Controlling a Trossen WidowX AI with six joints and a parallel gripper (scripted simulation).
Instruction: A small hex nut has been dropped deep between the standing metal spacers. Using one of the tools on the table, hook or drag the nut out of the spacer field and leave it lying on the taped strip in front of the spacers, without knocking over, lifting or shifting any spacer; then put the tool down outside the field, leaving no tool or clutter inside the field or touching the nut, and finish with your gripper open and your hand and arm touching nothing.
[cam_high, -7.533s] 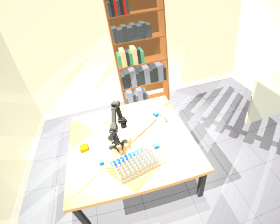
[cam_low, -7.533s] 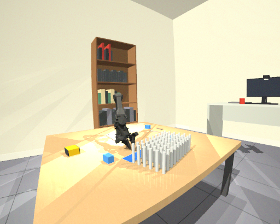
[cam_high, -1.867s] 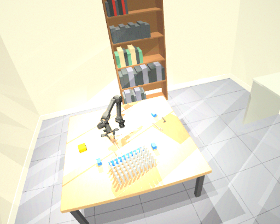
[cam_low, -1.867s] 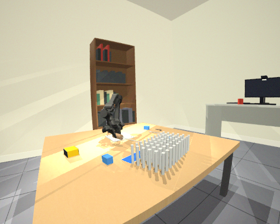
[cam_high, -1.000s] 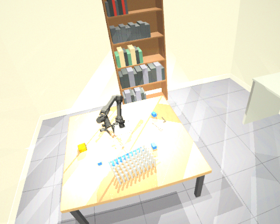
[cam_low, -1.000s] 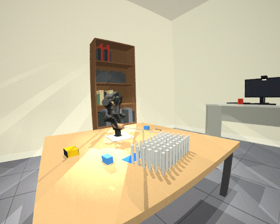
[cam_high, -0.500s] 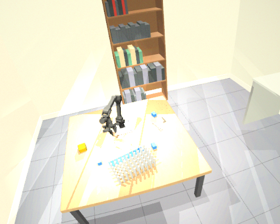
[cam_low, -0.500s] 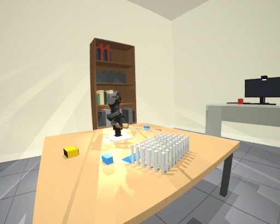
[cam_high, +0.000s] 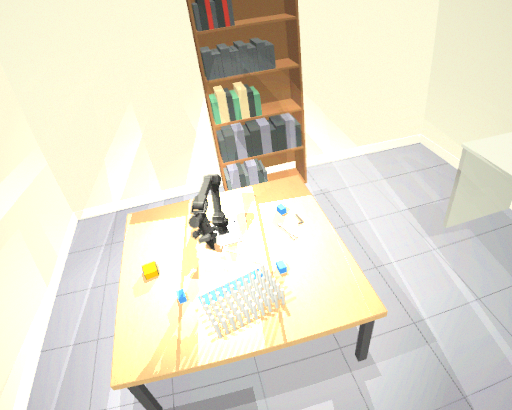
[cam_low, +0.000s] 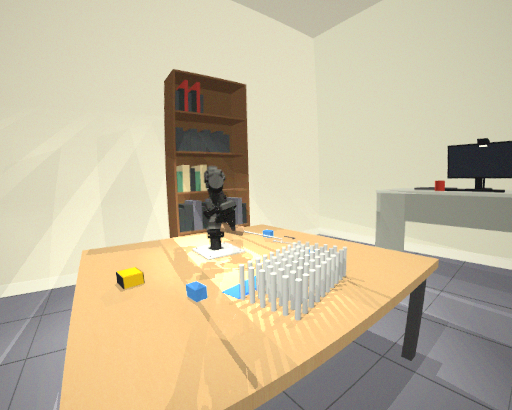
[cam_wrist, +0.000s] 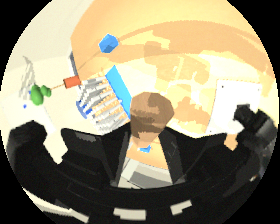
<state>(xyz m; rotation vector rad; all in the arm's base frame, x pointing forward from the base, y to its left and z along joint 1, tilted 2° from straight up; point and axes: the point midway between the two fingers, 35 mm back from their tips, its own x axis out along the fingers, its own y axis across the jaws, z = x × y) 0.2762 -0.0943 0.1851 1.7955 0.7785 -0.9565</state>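
Now: gripper tip 50 mm short of the brown stick-like tool, 80 mm to the right of it and 20 mm above it. Also, from my gripper tip: blue taped strip (150 mm ahead, 20 mm to the left, 160 mm below); thin grey tool (130 mm behind, 460 mm to the left, 150 mm below).
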